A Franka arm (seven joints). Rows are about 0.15 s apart.
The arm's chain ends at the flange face. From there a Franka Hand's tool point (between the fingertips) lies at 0.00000 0.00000 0.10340 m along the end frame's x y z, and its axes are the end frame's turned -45 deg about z.
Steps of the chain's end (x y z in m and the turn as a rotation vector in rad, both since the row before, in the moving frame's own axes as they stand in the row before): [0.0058 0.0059 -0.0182 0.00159 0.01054 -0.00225]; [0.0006 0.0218 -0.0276 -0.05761 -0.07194 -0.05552]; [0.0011 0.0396 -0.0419 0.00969 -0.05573 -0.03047]
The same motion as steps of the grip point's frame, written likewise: [0.0008 0.0089 -0.0182 -0.00633 0.00858 -0.00225]; [-0.0245 0.0151 -0.0280 0.01013 -0.09161 -0.05552]; [-0.0307 0.0241 -0.0421 0.04626 -0.03256 -0.03047]
